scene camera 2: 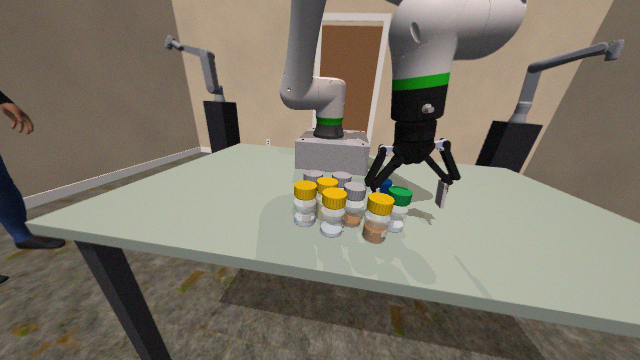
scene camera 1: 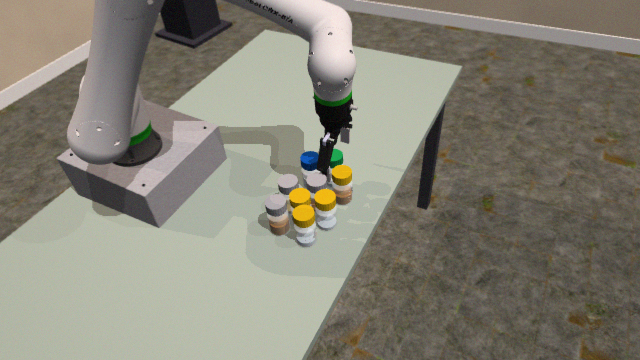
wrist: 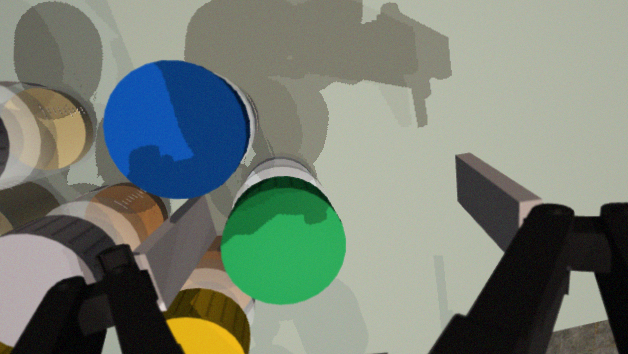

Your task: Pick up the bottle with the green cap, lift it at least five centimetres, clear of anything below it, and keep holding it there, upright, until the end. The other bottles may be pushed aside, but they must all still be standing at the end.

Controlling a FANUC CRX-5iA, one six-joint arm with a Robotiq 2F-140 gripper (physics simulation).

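Places are measured from the arm's base along level axes (x left, y back, z up), in metres.
Where they show: gripper, fingertip midpoint: (scene camera 2: 407, 206) (wrist: 329, 197); arm's base, origin of the base link: (scene camera 2: 328, 135) (scene camera 1: 135, 148).
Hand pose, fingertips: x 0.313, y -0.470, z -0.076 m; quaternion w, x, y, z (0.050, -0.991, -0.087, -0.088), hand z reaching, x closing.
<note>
Things, the pixels of their top centre, and the offset from my fingertips.
- green-capped bottle, middle of its top: (wrist: 284, 248) (scene camera 2: 400, 190) (scene camera 1: 333, 154) dx -0.027, dy -0.010, dz +0.044 m
- grey-capped bottle, middle of its top: (wrist: 31, 294) (scene camera 2: 355, 186) (scene camera 1: 316, 179) dx -0.132, dy -0.025, dz +0.044 m
- blue-capped bottle, middle of its top: (wrist: 176, 132) (scene camera 1: 309, 157) (scene camera 2: 381, 180) dx -0.067, dy +0.041, dz +0.044 m
- yellow-capped bottle, middle of its top: (scene camera 2: 381, 198) (scene camera 1: 341, 171) dx -0.073, dy -0.067, dz +0.044 m
The green-capped bottle (scene camera 1: 336, 158) (scene camera 2: 400, 196) (wrist: 283, 245) stands upright on the table at one end of the bottle group. My gripper (scene camera 1: 336, 155) (scene camera 2: 408, 194) (wrist: 329, 197) is open and points down over it, with nothing held. In the wrist view the green cap lies between the fingers, closer to the left finger. That finger is in the gap between the green cap and a grey-capped bottle (scene camera 1: 316, 181) (scene camera 2: 354, 190) (wrist: 30, 285). The right finger is out over the table, well apart from the cap. Whether the left finger touches a bottle I cannot tell.
A blue-capped bottle (scene camera 1: 310, 160) (scene camera 2: 385, 185) (wrist: 175, 130) and a yellow-capped bottle (scene camera 1: 342, 175) (scene camera 2: 380, 204) (wrist: 207, 335) stand close by the green-capped one. Several more grey- and yellow-capped bottles stand beyond. The table edge (scene camera 1: 367, 242) runs along one side of the group.
</note>
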